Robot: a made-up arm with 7 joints.
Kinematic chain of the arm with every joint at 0, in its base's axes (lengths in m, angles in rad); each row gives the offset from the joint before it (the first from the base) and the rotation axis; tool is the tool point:
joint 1: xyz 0 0 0.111 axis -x
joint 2: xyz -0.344 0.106 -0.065 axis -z
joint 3: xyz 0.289 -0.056 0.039 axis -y
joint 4: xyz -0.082 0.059 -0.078 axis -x
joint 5: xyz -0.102 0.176 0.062 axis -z
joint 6: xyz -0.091 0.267 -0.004 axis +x
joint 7: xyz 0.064 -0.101 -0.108 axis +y
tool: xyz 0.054 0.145 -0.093
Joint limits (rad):
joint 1: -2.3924..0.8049
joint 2: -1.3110..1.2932
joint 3: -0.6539..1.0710
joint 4: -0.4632..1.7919
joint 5: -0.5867..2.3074
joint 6: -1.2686..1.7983
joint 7: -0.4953..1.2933
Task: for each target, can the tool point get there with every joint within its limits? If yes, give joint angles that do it. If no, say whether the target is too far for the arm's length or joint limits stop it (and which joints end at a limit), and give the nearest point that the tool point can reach.
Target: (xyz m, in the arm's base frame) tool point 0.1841 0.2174 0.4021
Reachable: yes | joints -1.5630 -0.2753 0.5835 0.7404 1.4851 -0.0332 0.0379
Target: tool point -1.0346 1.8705 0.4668
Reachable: no: too far | nearest point -0.5817 1.0060 0.3024 | short by 0.990 m
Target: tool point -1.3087 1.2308 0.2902
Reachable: no: too far | nearest point -0.8007 0.8347 0.2325 | short by 0.647 m
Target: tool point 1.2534 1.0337 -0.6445
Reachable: no: too far | nearest point 0.4397 0.5709 -0.3063 | short by 0.995 m
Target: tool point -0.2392 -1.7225 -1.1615
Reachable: no: too far | nearest point -0.2150 -0.7429 -0.4378 | short by 1.218 m
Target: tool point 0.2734 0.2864 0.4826
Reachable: yes | joints -1.3598 -0.6249 0.8299 1.4774 1.3419 0.1789 0.9356
